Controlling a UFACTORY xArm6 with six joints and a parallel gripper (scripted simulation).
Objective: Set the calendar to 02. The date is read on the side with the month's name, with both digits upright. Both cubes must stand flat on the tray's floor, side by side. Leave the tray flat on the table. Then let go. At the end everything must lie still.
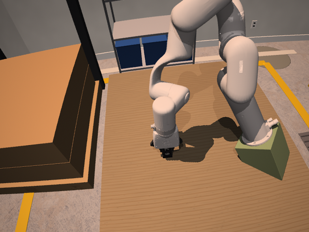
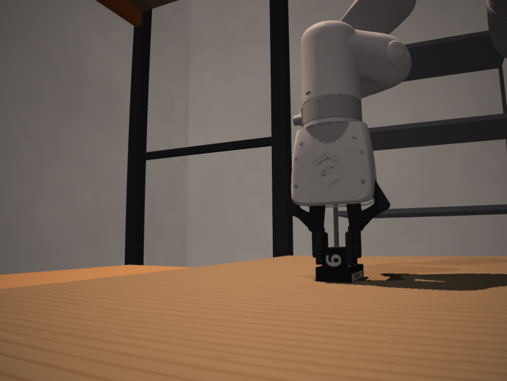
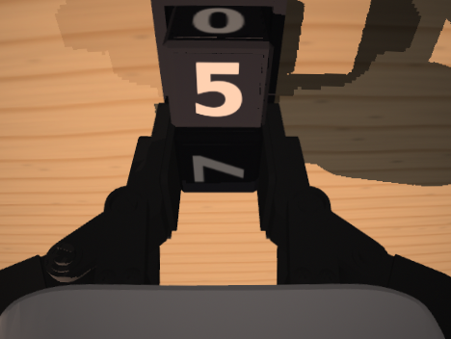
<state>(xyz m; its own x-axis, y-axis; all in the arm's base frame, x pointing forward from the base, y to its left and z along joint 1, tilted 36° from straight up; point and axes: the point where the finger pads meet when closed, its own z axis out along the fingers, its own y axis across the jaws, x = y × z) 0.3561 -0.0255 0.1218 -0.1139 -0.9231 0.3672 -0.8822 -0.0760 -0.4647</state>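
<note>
My gripper is now 30 mm above the black calendar tray and 20 mm to the left of it. Round my hand: cube 10 mm below.
</note>
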